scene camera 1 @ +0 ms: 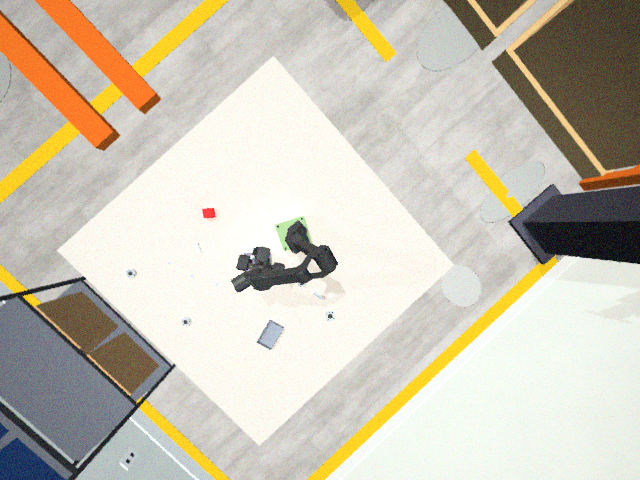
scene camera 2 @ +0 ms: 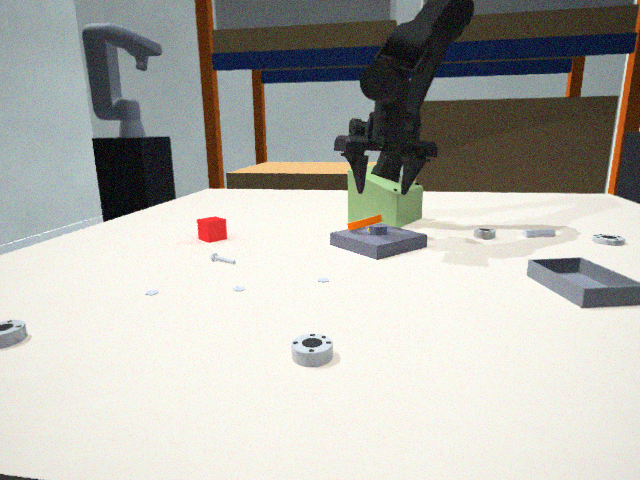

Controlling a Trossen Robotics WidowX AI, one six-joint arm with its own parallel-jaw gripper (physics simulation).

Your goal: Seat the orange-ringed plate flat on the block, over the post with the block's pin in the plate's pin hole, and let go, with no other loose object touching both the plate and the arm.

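Frame: origin at the arm's base, x back, y left, z down, level; metres.
Seen in the pictures: gripper, between the fingertips: [scene camera 2: 382, 194]; arm's base, origin of its link: [scene camera 1: 297, 229] [scene camera 2: 385, 174].
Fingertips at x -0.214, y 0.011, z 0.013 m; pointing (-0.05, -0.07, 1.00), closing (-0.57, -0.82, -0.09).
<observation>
Offsets run from my fingertips to a thing's middle. "spot": to the spot under its first point.
The orange-ringed plate {dx -0.025, dy -0.029, dz +0.049 m} [scene camera 2: 364, 222] shows as a thin orange edge in scene camera 2. It is tilted, its left end low and its right end raised near the grey post {spot: dx -0.054, dy -0.003, dz +0.057 m} [scene camera 2: 377, 230], and it is not flat on the block. A small yellow bit shows at the post's left; whether it is the pin I cannot tell. The dark grey block {dx -0.038, dy -0.003, dz +0.070 m} [scene camera 2: 377, 248] lies flat on the table. My gripper [scene camera 2: 382, 191] [scene camera 1: 252, 259] is open and empty, its fingertips apart above the plate and block. In scene camera 1 the arm mostly hides block and plate.
A green box [scene camera 2: 377, 204] [scene camera 1: 285, 236] stands behind the block. A red cube {dx -0.041, dy -0.328, dz +0.070 m} [scene camera 2: 211, 229] [scene camera 1: 208, 212] and a bolt {dx -0.184, dy -0.241, dz +0.085 m} [scene camera 2: 222, 258] lie left. A grey tray {dx -0.211, dy +0.281, dz +0.077 m} [scene camera 2: 610, 297] [scene camera 1: 270, 334] lies right. Metal rings {dx -0.456, dy -0.025, dz +0.082 m} [scene camera 2: 312, 356] {dx +0.063, dy +0.193, dz +0.082 m} [scene camera 2: 484, 234] and small flat discs are scattered around.
</observation>
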